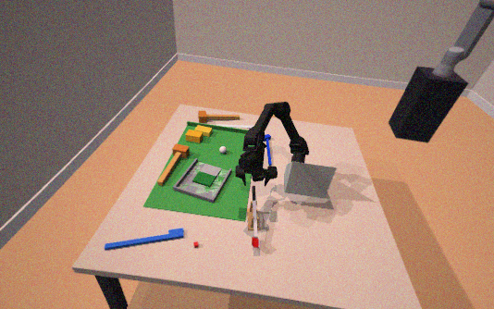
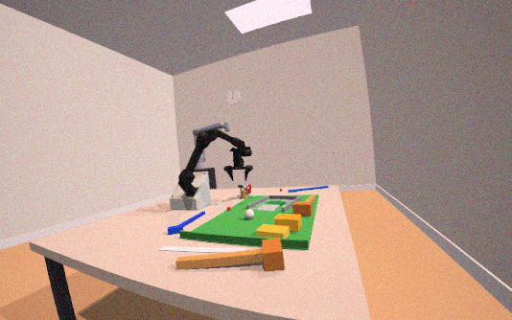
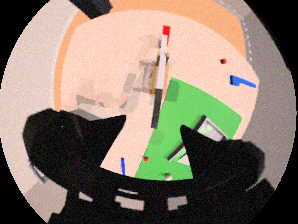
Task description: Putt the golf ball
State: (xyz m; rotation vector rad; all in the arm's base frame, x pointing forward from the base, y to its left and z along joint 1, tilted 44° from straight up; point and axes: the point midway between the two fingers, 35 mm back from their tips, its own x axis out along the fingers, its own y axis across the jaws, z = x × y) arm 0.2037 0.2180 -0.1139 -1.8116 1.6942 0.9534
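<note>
Right now my gripper tip is 10 cm above the wooden stand, 9 cm to the right of it and 2 cm past it. Round my gripper tip: red putter (12 cm to the left, 7 cm below, 3 cm behind); then white golf ball (36 cm to the right, 23 cm ahead, 11 cm below).
</note>
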